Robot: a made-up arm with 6 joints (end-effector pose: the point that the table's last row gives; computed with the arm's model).
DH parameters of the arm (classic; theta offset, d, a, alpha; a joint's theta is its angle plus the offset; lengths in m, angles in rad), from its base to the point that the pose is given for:
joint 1: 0 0.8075 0.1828 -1.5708
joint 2: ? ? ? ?
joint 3: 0 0 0.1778 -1.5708
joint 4: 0 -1.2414 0 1.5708
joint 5: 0 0 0 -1.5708
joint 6: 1.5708 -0.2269 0 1.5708
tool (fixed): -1.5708 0 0 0
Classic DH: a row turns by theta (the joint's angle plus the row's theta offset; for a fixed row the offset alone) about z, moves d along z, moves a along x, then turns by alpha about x.
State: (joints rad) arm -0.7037 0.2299 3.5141 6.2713 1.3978 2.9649
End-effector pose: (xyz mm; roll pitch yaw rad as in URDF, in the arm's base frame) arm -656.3 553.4 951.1 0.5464 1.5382 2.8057
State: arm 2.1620 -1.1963 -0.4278 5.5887 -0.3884 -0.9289
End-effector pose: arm -300.8 349.4 2168.2 1.4649 -0.4490 2.4344
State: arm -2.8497 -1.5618 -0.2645 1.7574 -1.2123 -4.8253
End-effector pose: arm 334.3 318.5 2144.8 -1.7495 -0.3949 1.7841
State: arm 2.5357 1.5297 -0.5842 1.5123 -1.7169 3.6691
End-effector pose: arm -234.9 435.3 -281.6 -1.0769 -0.1551 0.9909
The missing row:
joint 2: -1.5708 0 0.7423 3.1416
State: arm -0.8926 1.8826 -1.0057 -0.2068 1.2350 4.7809
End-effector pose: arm -214.8 196.5 -125.1 -0.4320 1.3565 -2.8872
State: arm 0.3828 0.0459 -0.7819 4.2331 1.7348 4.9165
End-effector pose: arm 1082.1 221.6 712.5 2.0242 0.1887 -1.6587
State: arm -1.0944 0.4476 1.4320 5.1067 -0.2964 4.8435
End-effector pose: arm 597.4 -1024.3 2775.7 2.2921 -0.8250 -0.6857
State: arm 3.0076 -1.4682 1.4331 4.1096 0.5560 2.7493
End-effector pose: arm 1970.2 -166.0 1118.1 2.3672 -0.5153 0.3892
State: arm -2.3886 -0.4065 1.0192 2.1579 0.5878 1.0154
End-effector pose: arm 79.6 -69.0 2920.1 2.3194 -0.8931 -1.5610
